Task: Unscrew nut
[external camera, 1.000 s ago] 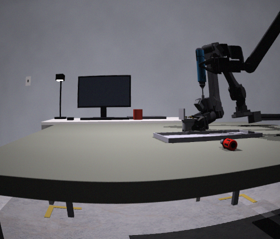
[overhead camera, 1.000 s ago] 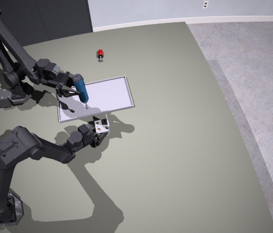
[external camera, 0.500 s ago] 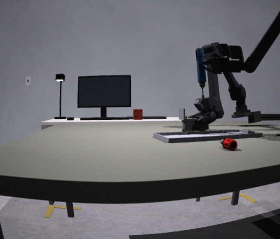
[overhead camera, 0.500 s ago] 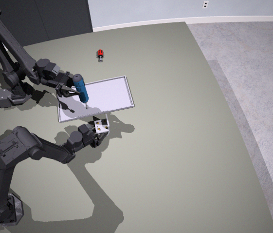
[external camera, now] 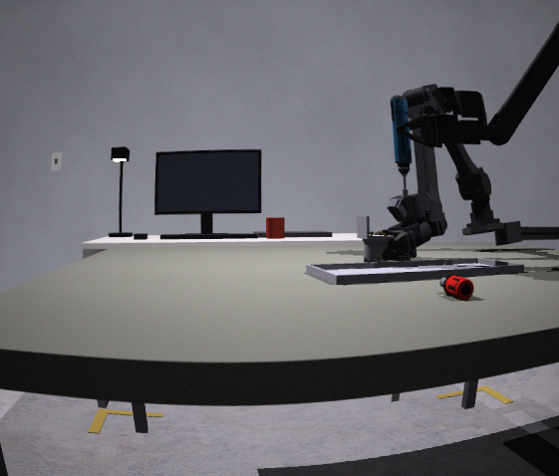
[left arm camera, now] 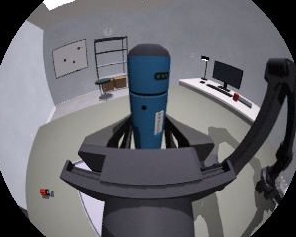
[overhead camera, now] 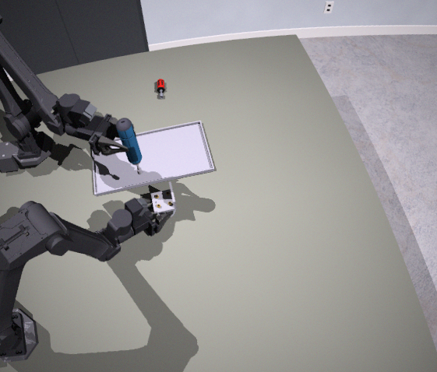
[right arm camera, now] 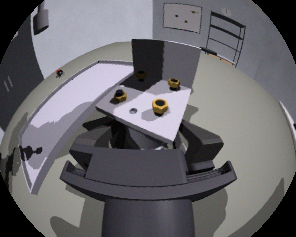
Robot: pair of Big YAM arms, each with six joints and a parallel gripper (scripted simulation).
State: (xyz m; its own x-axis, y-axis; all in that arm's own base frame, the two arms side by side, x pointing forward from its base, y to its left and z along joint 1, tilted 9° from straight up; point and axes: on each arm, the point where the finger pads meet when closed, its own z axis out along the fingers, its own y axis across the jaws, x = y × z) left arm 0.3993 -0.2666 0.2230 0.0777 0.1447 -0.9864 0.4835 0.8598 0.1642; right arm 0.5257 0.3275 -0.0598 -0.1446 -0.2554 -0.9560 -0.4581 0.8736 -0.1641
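Now: the bracket 5 cm above my right hand. From my right hand the other things lie so: socket tip 6 cm behind, 6 cm to the left, 15 cm above; short red-handled tool 1 cm ahead, 54 cm to the left, 1 cm below; shallow white tray 5 cm behind, 21 cm to the left, 2 cm below.
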